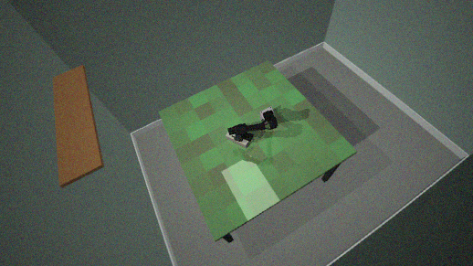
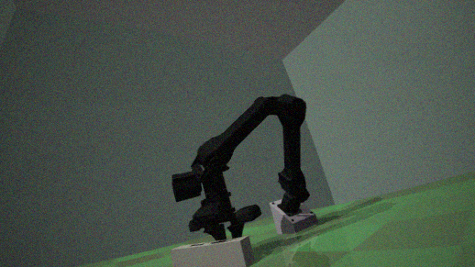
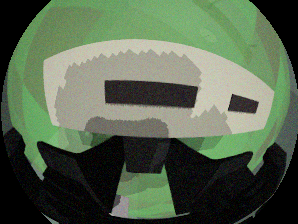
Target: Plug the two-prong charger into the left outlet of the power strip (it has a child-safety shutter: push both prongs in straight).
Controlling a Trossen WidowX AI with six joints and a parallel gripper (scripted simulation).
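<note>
The dark charger lies 20 mm ahead of my gripper tip, 10 mm to the left of it and 10 mm above it.
</note>
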